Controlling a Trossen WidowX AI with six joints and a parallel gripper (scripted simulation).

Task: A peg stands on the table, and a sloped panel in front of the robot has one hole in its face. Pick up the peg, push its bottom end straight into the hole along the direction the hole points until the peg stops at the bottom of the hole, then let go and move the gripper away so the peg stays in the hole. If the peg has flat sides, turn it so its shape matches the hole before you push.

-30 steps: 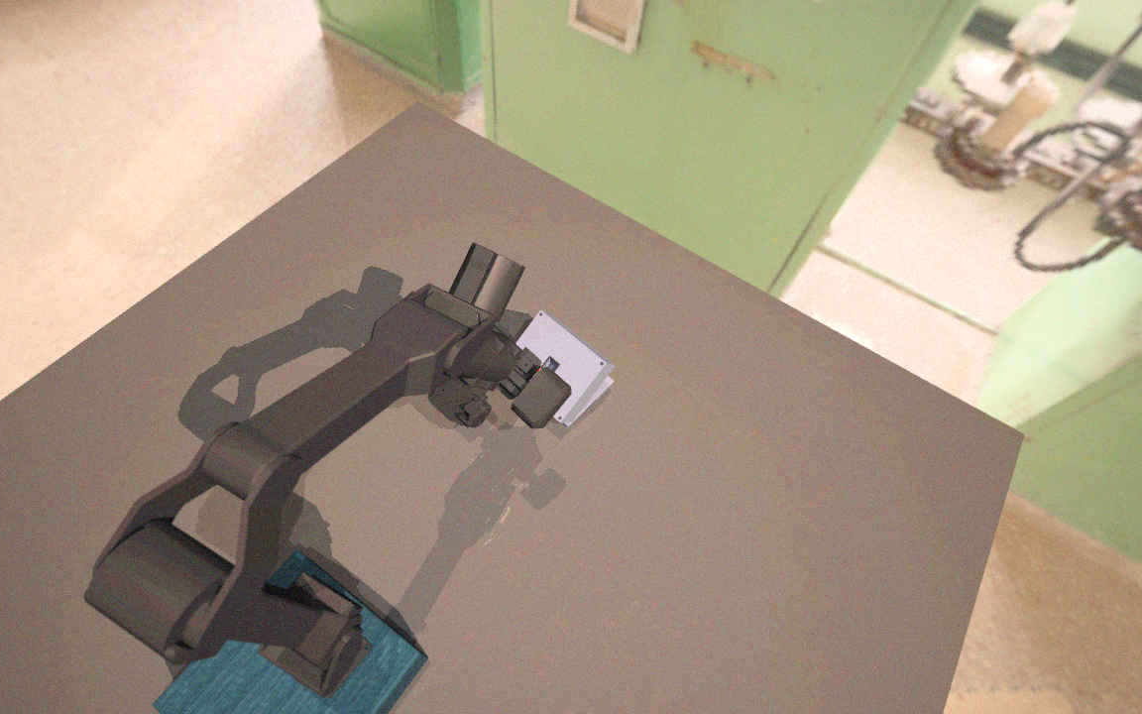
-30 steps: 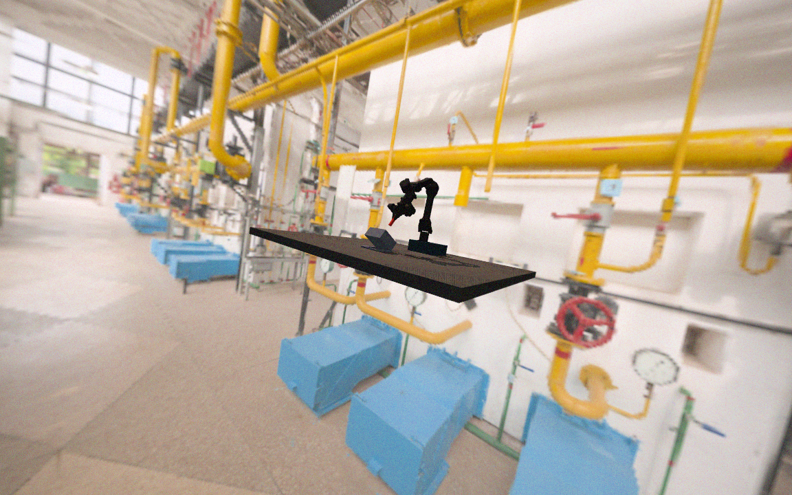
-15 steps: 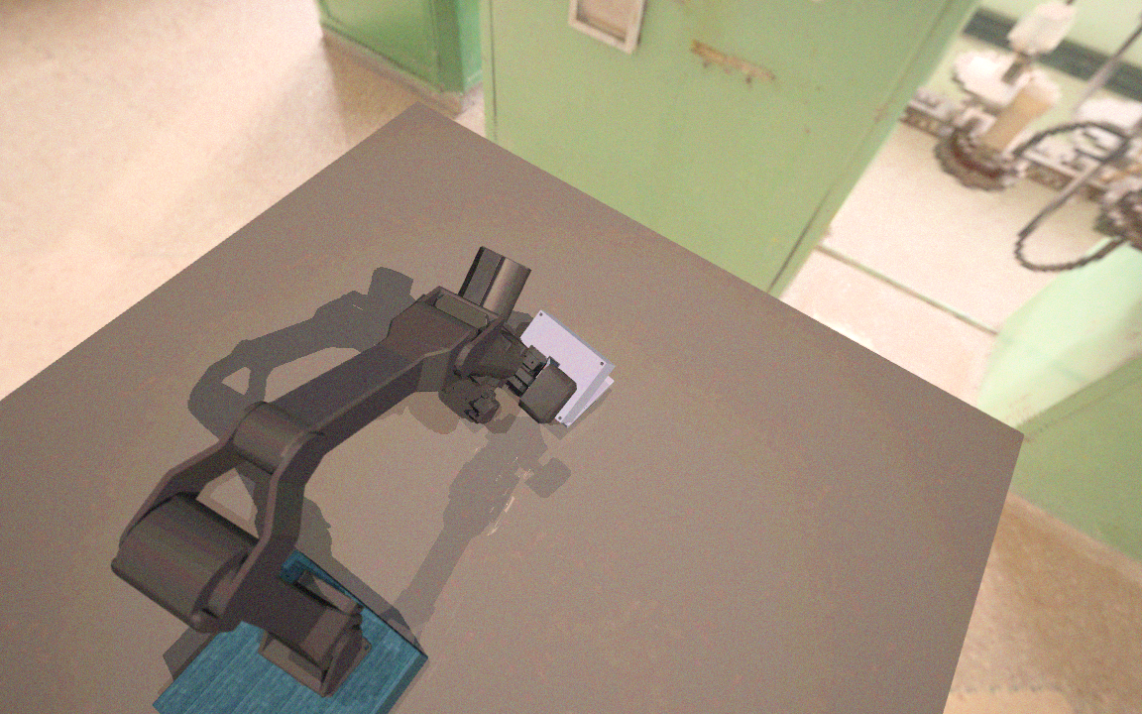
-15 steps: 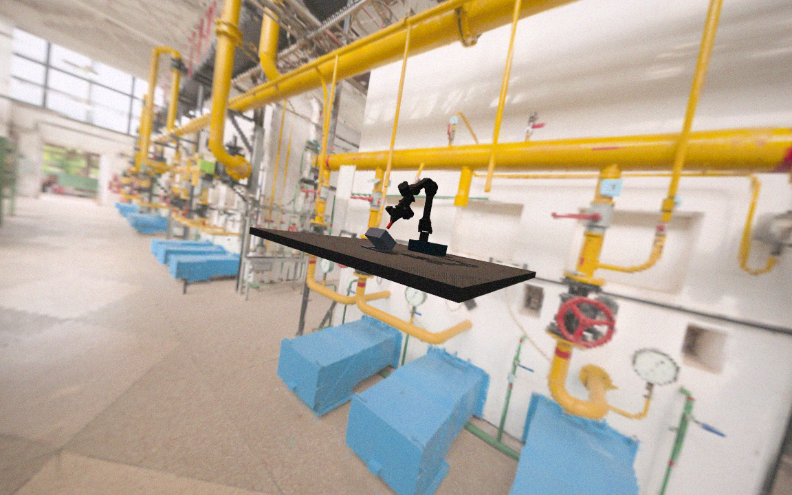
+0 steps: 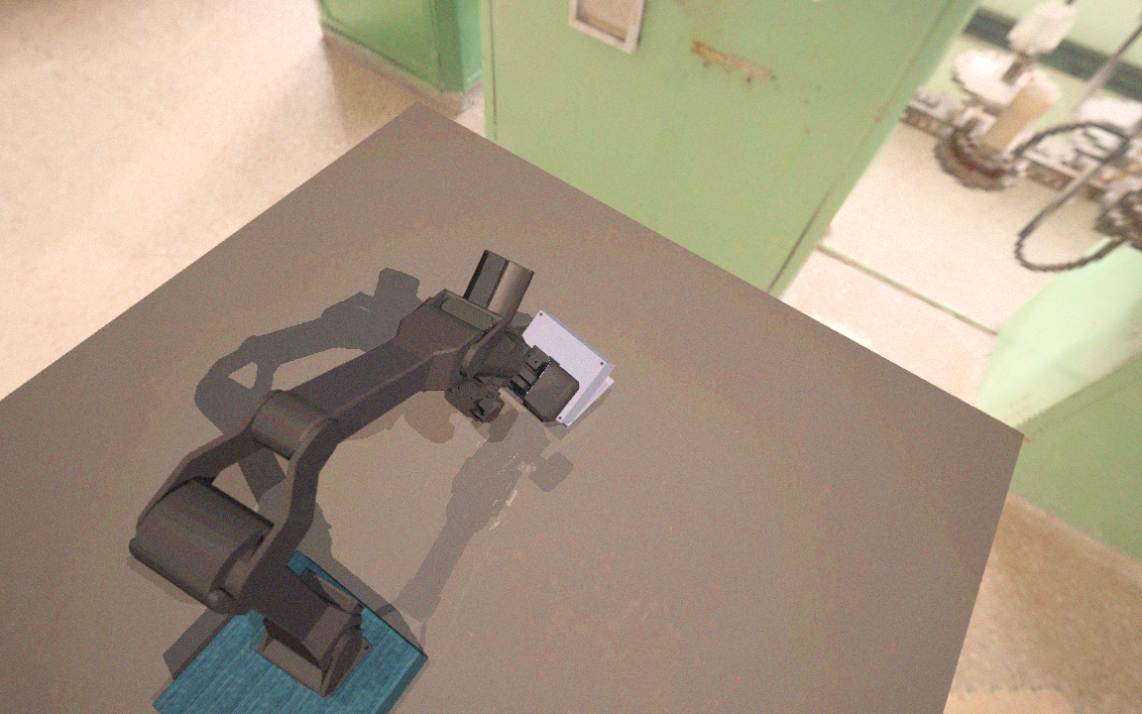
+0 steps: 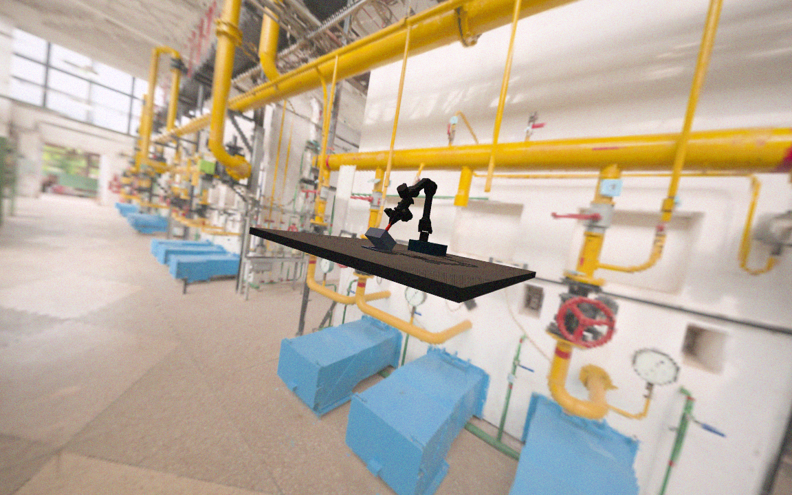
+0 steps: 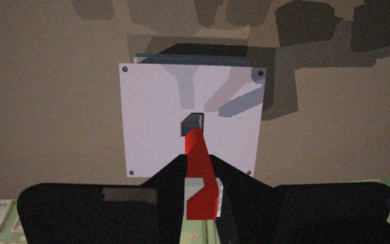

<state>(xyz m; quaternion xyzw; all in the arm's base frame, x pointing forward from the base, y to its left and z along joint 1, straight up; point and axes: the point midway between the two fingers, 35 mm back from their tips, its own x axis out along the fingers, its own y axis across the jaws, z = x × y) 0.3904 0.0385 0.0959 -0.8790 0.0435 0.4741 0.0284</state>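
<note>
The sloped panel is 5 cm ahead of my gripper tip and 8 cm below it. The rest, counted from my gripper tip: red square peg 1 cm behind, 1 cm above.
</note>
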